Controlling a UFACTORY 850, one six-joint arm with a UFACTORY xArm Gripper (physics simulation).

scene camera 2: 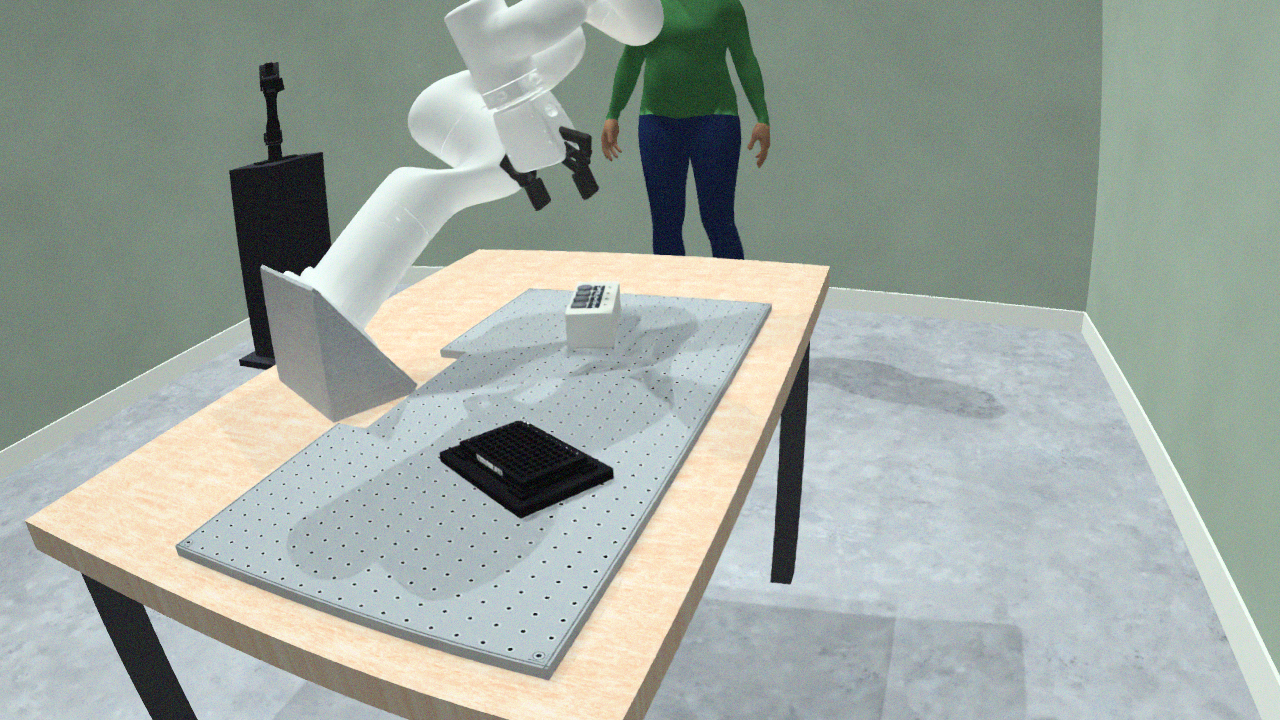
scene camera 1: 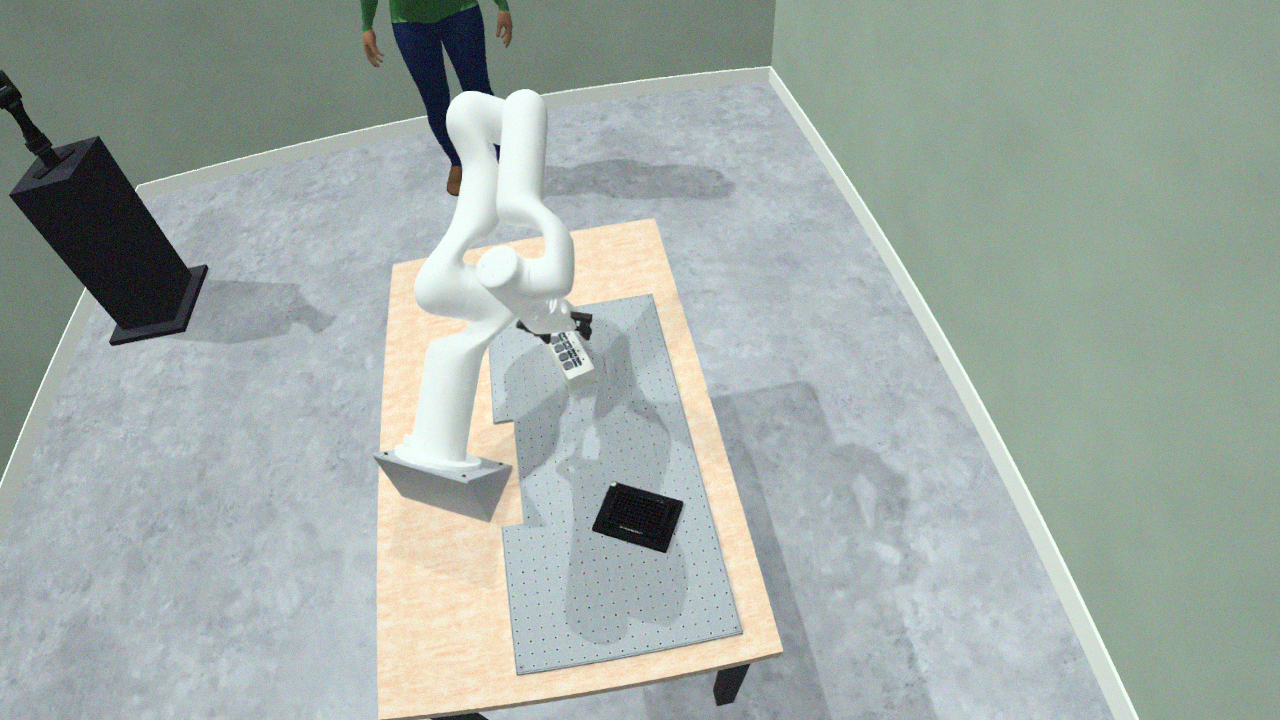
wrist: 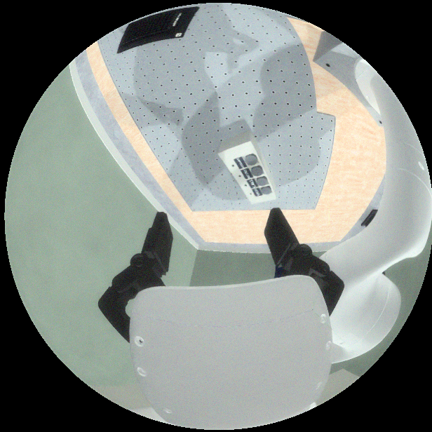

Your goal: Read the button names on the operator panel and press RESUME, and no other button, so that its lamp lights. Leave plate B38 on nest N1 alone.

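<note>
The operator panel is a white box with a sloped top, on the far part of the pegboard. Its top carries several round grey buttons, dark name labels and small dark dots. The names are too blurred to read; I cannot tell which is RESUME. No lamp looks lit. My gripper is open and empty, high above the panel, which lies ahead of the fingertips in the wrist view. Black plate B38 sits on the black nest.
The grey pegboard lies on a wooden table. The arm's grey wedge base stands at one side. A person stands beyond the table; a black pedestal stands behind the arm.
</note>
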